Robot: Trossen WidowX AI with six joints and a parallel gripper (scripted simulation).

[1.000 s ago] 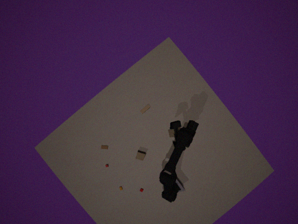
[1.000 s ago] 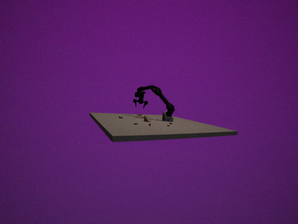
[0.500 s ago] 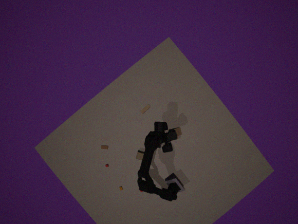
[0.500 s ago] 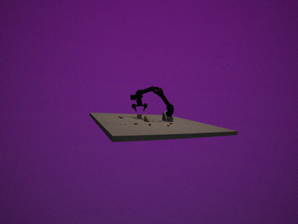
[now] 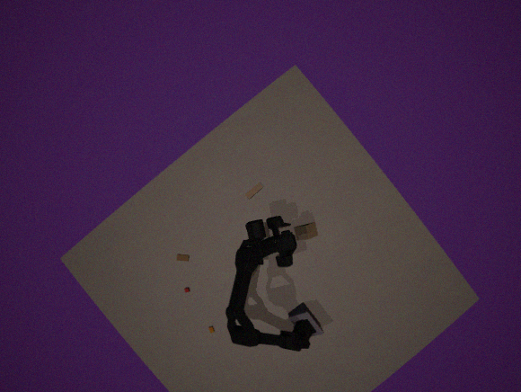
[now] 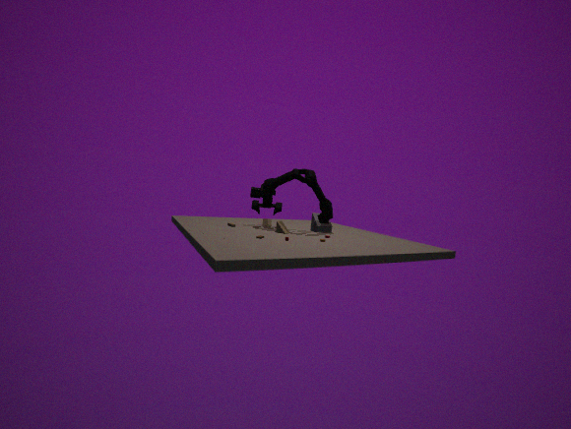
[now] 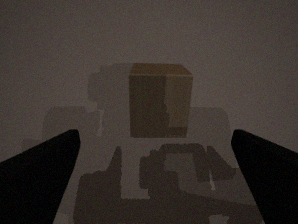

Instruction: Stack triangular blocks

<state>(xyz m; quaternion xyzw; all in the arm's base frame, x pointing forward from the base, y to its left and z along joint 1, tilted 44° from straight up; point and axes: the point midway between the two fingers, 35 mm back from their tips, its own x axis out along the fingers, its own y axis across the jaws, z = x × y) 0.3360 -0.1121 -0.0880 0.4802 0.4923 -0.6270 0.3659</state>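
Now: the tan triangular block 60 mm to the right of my gripper tip, 60 mm below it and 30 mm behind it. From my gripper tip the other things lie so: orange cube 500 mm to the left, 140 mm behind, 70 mm below; then red cube 480 mm to the left, 70 mm below, 60 mm ahead.
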